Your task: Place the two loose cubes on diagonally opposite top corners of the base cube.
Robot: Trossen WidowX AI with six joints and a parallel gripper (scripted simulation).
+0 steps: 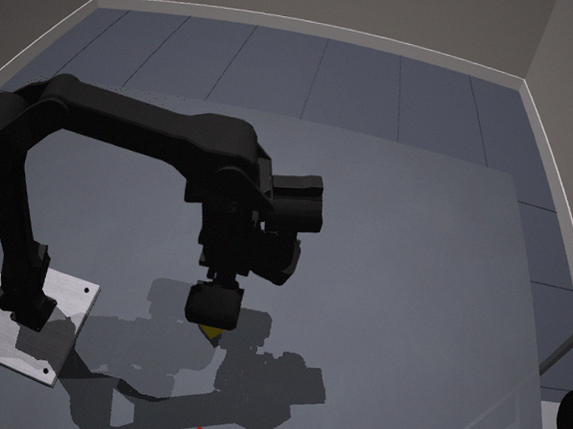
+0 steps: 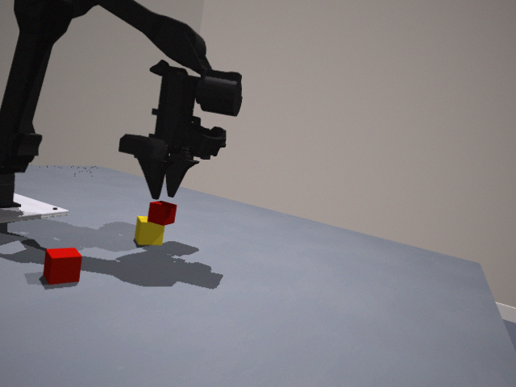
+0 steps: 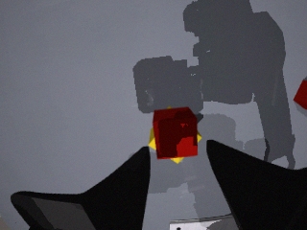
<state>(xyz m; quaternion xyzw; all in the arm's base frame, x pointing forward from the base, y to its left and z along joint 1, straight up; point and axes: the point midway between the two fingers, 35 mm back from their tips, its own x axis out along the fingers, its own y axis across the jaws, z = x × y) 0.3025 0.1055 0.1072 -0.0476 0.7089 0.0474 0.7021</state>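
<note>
Right now my gripper tip is 60 mm above the yellow base cube and 20 mm past it.
</note>
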